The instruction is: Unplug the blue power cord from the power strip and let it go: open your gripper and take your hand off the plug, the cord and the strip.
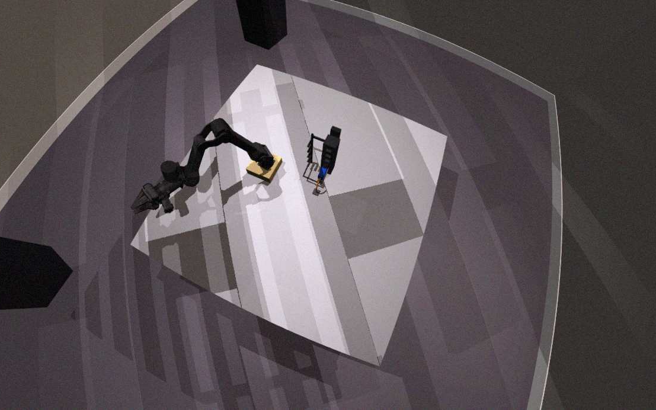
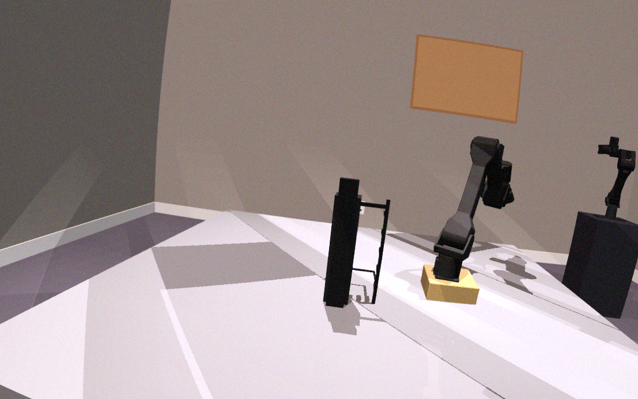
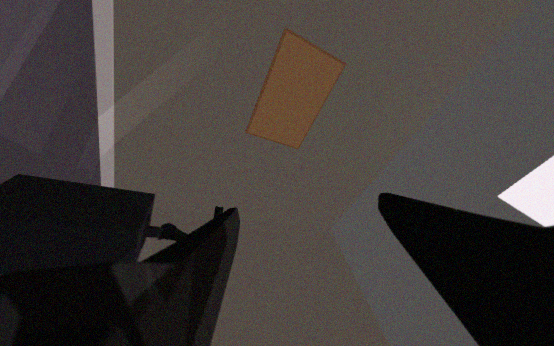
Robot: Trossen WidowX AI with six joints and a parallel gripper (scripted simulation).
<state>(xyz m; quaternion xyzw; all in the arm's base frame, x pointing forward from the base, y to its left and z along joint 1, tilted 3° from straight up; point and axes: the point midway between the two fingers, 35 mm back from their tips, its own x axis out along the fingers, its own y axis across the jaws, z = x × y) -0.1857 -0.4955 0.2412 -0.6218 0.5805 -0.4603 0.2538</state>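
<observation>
Right now the blue plug is 61 cm to the left of my gripper tip, 46 cm ahead of it and 22 cm below it. Round my gripper tip: black upright column (71 cm to the left, 45 cm ahead, 17 cm below).
</observation>
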